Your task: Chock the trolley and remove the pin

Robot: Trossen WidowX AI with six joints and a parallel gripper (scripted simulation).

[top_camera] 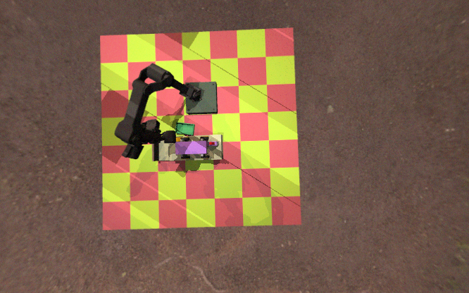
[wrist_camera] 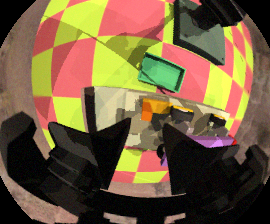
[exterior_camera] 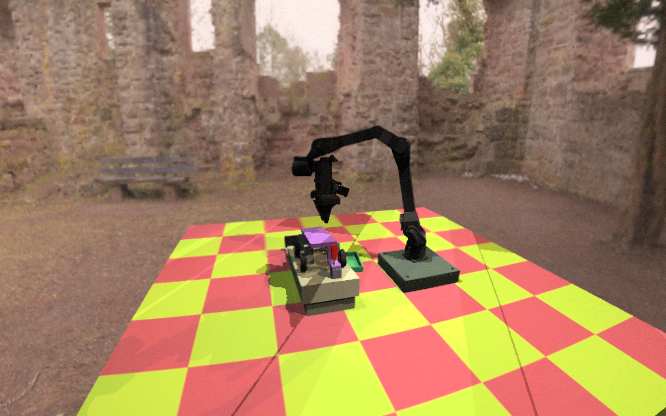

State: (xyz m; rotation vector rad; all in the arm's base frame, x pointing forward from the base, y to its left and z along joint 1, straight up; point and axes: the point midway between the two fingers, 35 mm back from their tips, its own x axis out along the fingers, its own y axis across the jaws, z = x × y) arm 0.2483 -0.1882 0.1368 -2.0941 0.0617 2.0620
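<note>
Right now the red-headed stop pin is 25 cm to the left of my gripper tip, 8 cm ahead of it and 1 cm below it. Also, from my gripper tip: trolley (13 cm to the left, 8 cm ahead, 3 cm below); green tray (15 cm below, 7 cm behind, 6 cm to the left); yellow chock (6 cm below, 3 cm to the left, 1 cm ahead).
</note>
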